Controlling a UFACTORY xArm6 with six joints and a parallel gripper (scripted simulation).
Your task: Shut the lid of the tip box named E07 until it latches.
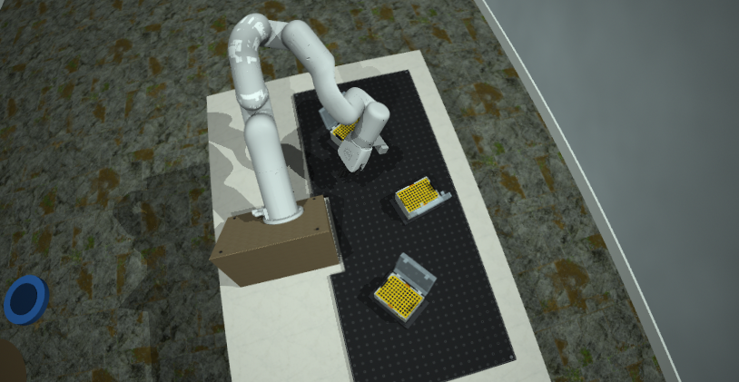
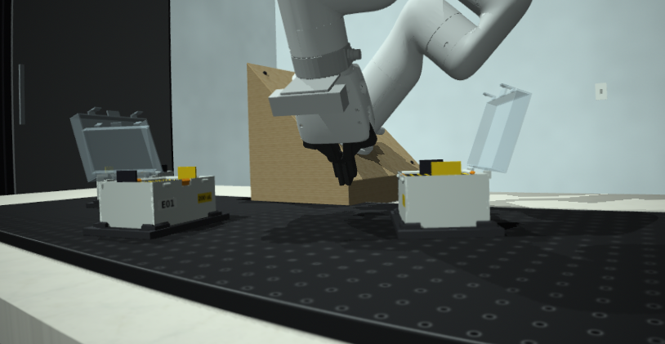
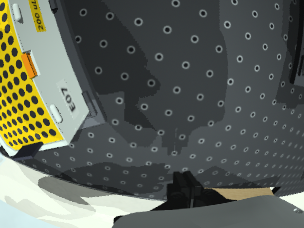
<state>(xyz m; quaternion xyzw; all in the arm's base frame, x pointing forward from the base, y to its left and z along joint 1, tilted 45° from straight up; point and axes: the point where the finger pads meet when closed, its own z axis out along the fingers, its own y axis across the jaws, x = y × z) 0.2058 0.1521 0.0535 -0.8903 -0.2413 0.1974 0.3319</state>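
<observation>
My gripper is now 22 cm to the right of the clear lid, 4 cm below it and 2 cm short of it. The rest, counted from my hand: tip box: 22 cm ahead, 15 cm to the right, 1 cm above.
</observation>
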